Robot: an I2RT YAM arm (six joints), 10 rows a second.
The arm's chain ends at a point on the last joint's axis. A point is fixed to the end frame.
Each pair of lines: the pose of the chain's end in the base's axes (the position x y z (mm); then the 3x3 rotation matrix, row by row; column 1 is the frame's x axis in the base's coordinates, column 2 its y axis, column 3 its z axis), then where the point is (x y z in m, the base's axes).
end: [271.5 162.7 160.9], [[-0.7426 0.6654 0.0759], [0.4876 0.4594 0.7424], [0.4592 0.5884 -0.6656]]
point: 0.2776 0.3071 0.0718
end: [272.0 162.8 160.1], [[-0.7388 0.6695 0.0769], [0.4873 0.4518 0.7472], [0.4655 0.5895 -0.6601]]
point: 0.2784 0.3079 0.0721
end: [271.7 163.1 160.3], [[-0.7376 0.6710 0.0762], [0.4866 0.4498 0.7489], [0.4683 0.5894 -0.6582]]
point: 0.2781 0.3084 0.0727
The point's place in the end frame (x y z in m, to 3 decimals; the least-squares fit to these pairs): 0.025 0.018 0.167
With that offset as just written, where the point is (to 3 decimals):
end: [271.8 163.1 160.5], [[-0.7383 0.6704 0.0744], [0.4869 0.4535 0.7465], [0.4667 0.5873 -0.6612]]
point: 0.278 0.308 0.072
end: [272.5 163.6 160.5], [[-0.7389 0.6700 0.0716], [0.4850 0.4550 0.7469], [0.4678 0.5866 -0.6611]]
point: 0.278 0.309 0.072
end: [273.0 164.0 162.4], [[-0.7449 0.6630 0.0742], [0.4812 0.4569 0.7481], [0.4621 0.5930 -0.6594]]
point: 0.279 0.309 0.075
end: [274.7 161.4 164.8], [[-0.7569 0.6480 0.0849], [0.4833 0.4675 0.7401], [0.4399 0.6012 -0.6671]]
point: 0.282 0.305 0.075
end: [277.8 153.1 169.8], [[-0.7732 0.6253 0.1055], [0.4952 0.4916 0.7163], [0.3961 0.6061 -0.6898]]
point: 0.287 0.294 0.075
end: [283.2 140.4 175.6], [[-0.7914 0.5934 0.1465], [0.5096 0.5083 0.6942], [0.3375 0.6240 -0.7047]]
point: 0.299 0.278 0.078
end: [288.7 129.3 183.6], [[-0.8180 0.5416 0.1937], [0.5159 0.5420 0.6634], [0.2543 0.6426 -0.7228]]
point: 0.310 0.263 0.081
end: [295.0 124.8 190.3], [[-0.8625 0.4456 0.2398], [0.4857 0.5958 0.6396], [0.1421 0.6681 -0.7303]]
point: 0.322 0.254 0.084
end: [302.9 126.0 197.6], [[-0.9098 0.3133 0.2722], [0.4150 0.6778 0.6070], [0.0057 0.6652 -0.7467]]
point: 0.331 0.250 0.085
